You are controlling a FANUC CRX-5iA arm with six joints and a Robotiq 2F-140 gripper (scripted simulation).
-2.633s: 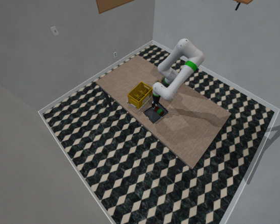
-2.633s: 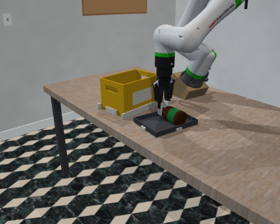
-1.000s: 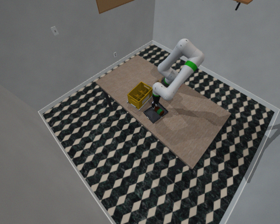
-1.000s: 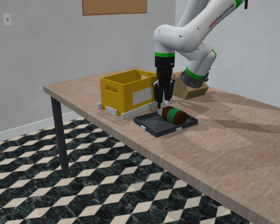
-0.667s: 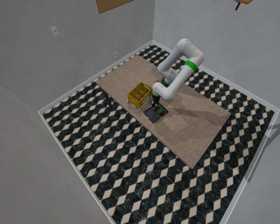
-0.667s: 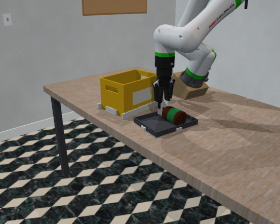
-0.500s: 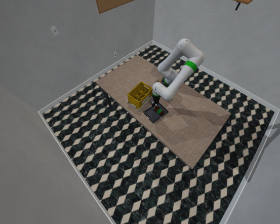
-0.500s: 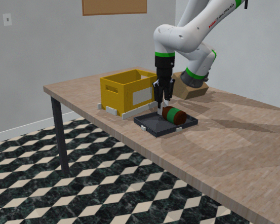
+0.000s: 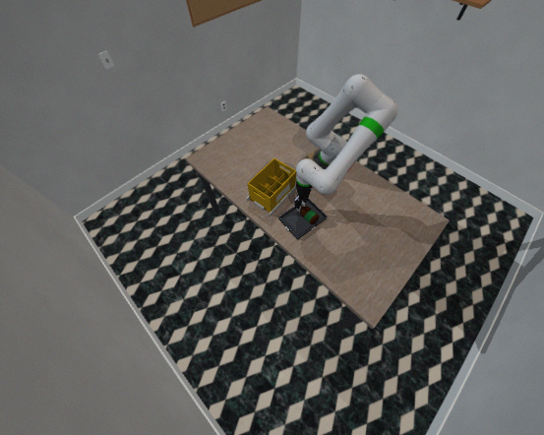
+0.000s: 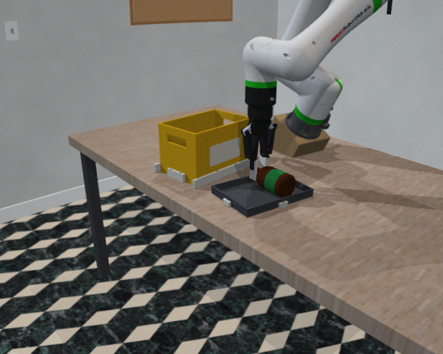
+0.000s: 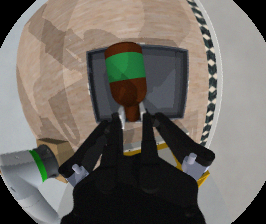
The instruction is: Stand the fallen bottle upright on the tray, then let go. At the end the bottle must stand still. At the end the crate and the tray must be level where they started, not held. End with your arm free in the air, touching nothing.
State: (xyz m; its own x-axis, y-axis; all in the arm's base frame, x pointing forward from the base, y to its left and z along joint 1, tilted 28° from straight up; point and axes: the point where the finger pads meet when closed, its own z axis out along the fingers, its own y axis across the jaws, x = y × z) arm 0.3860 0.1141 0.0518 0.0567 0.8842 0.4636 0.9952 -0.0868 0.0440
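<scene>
My gripper is now 5 cm to the right of the bottle and 2 cm above it. Also, from my hand: yellow crate: 24 cm to the right, 2 cm ahead, 2 cm above; dark grey tray: 5 cm to the left, 5 cm below, 3 cm ahead.
</scene>
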